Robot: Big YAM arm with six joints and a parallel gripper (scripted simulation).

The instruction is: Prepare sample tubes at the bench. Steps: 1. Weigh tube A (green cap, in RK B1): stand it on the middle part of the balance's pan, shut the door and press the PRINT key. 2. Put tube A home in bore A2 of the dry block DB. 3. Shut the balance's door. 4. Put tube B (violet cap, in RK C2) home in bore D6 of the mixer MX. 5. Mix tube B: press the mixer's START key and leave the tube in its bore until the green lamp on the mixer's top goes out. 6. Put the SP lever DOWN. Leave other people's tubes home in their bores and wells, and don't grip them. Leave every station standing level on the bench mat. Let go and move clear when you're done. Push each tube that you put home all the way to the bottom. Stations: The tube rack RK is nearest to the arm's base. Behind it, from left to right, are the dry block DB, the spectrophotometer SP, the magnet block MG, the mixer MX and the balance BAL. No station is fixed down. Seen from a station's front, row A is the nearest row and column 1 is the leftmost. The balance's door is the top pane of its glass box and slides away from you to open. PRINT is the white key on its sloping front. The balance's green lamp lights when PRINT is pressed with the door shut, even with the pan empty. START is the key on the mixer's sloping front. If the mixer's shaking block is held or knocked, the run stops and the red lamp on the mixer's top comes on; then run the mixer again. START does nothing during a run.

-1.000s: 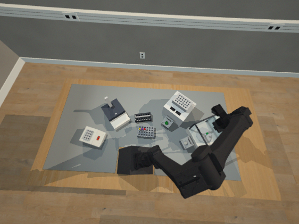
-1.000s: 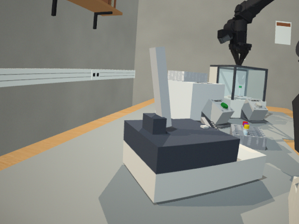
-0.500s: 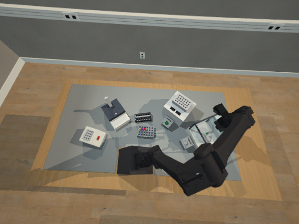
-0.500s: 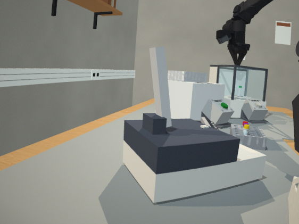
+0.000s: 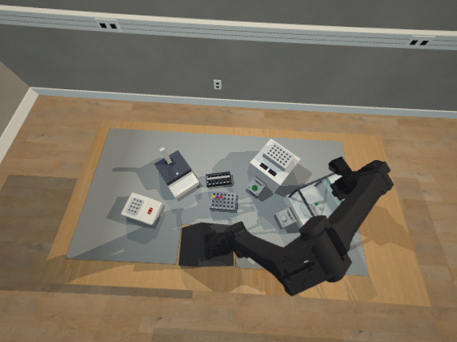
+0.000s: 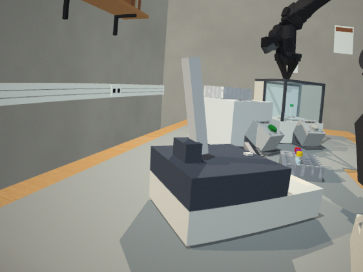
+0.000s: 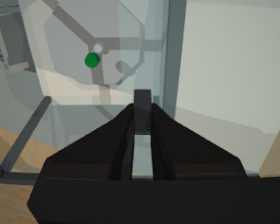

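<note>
My hand is 2 cm past the eight-sided pan, 5 cm to the right of it and 14 cm above it. Round my hand: print key 6 cm behind, 19 cm to the left, 15 cm below; then balance door 1 cm ahead, 3 cm to the right, 1 cm below; then mixer block 22 cm ahead, 18 cm to the left, 7 cm below.
</note>
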